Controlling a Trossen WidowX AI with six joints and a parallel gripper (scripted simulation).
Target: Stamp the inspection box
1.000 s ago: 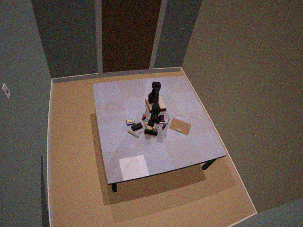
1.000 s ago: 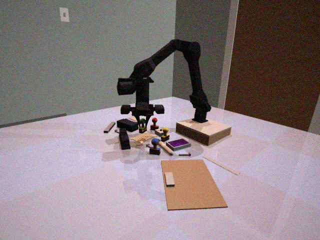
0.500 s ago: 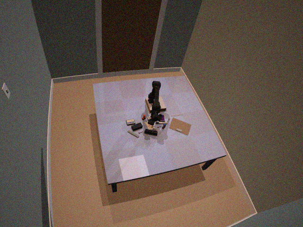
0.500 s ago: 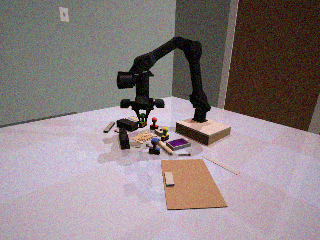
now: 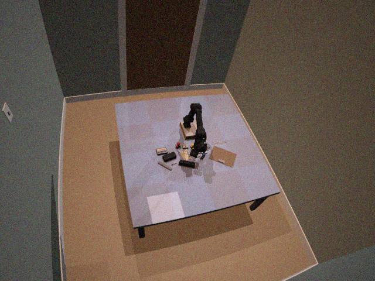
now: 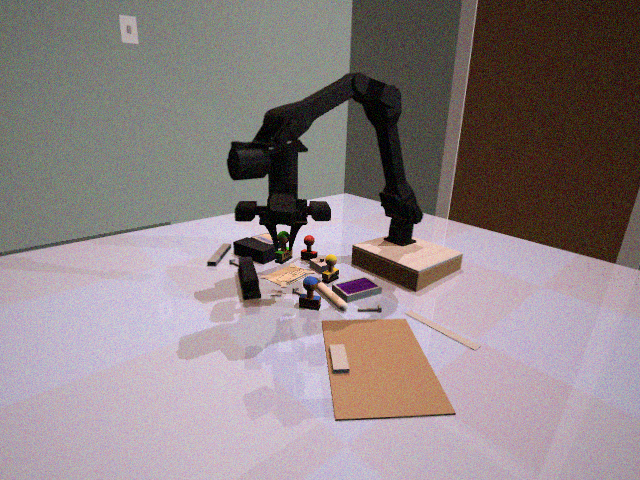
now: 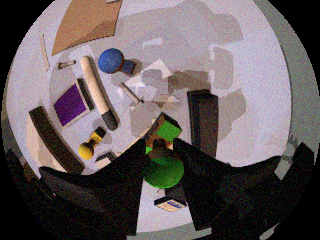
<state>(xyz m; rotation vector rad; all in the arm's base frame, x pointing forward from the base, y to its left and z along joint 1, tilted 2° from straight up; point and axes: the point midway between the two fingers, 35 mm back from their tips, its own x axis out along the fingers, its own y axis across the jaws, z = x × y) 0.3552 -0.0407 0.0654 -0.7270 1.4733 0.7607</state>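
Right now my gripper tip is 90 mm to the right of the blue-knobbed stamp and 70 mm above it. The rest, counted from my gripper tip: card (50 mm behind, 50 mm to the right, 90 mm below); green-knobbed stamp (right at my gripper tip); black bar (50 mm ahead, 70 mm to the right, 80 mm below).
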